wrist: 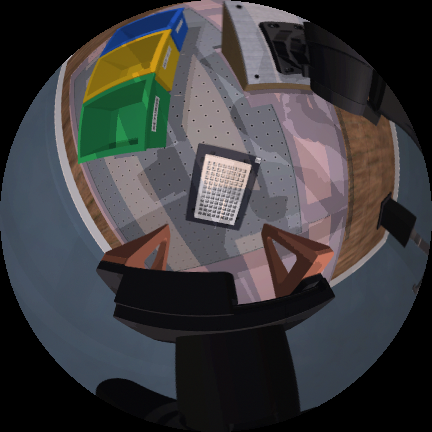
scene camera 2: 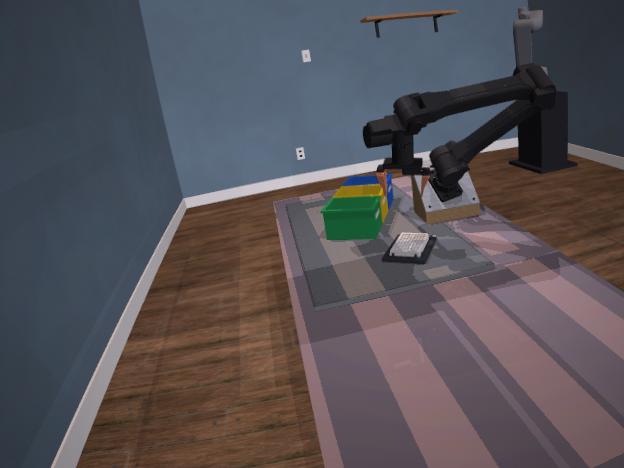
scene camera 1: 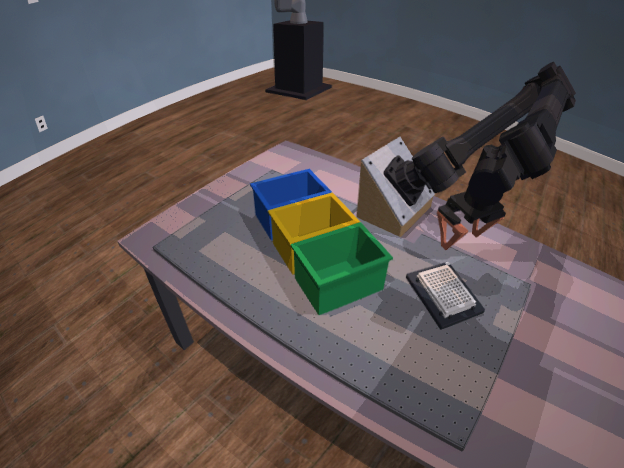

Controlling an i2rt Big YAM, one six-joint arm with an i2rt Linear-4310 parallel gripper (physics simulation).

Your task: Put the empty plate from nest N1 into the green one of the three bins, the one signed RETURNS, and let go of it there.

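Places are measured from the arm's base along level axes (x up, y back, z right), in millimetres.
Pixels of known places: gripper, between the fingertips: (wrist: 216, 228) (scene camera 2: 403, 196) (scene camera 1: 459, 241); arm's base, origin of its link: (wrist: 288, 46) (scene camera 2: 443, 184) (scene camera 1: 402, 181).
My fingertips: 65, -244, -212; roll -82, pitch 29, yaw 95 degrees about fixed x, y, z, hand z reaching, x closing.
Note:
For each thing: its top centre in the pictures, then the offset to it from my fingertips, as dx, dy, dz. "spot": a spot on its surface instead.
- white plate, centre of its top: (wrist: 220, 192) (scene camera 1: 447, 287) (scene camera 2: 410, 241) -134, +4, -7
- dark nest, a spot on its surface: (wrist: 192, 202) spot: -148, -58, -4
- blue bin, a spot on its surface: (scene camera 1: 261, 215) spot: -124, -20, +483
The white plate (scene camera 1: 447, 289) (scene camera 2: 410, 243) (wrist: 223, 190) with a grid of wells lies flat in a dark nest (scene camera 1: 442, 322) (scene camera 2: 389, 257) (wrist: 192, 202) on the grey perforated board. The green bin (scene camera 1: 350, 287) (scene camera 2: 352, 225) (wrist: 122, 122) stands beside it, with a white label reading RETURNS on its side in the wrist view; its visible inside shows no plate. My gripper (scene camera 1: 462, 241) (scene camera 2: 403, 195) (wrist: 216, 228) is open, its orange fingers wide apart with nothing between them. It hangs above the board, higher than the plate and apart from it.
The yellow bin (scene camera 1: 282, 247) (scene camera 2: 385, 206) (wrist: 167, 62) touches the green bin, and the blue bin (scene camera 1: 261, 215) (wrist: 182, 31) stands beyond it. The arm's wedge-shaped mount (scene camera 1: 375, 201) (scene camera 2: 450, 215) (wrist: 236, 55) stands at the board's edge, near the bins.

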